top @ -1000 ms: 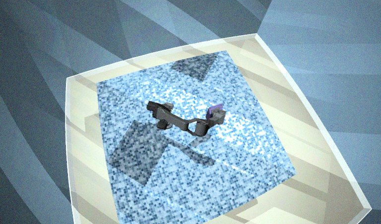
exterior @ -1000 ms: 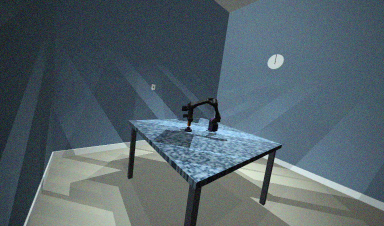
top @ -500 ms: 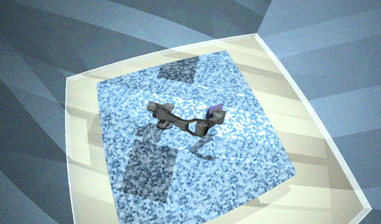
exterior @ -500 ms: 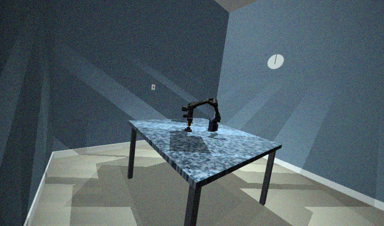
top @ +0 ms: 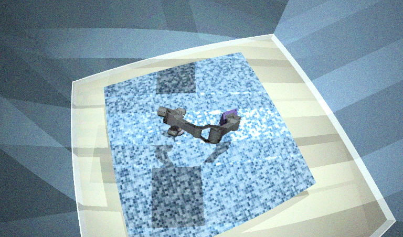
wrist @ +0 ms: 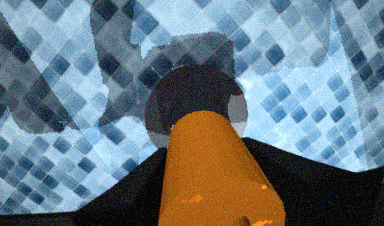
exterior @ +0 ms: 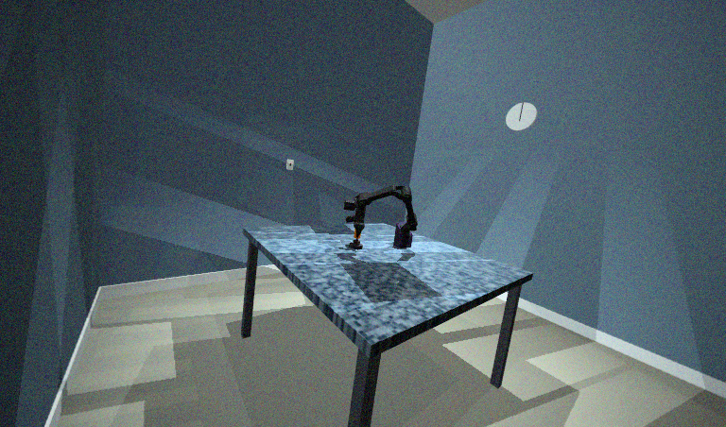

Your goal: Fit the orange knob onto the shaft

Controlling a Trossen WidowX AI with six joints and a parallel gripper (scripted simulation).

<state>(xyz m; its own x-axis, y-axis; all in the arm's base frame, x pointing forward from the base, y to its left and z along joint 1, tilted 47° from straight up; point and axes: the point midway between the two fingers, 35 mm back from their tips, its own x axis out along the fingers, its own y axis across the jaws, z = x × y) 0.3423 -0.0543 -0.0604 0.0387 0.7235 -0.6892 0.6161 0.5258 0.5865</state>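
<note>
Now: the orange knob 20 mm above my gripper tip. From my gripper tip the other things lie so: pedestal (40 mm below).
</note>
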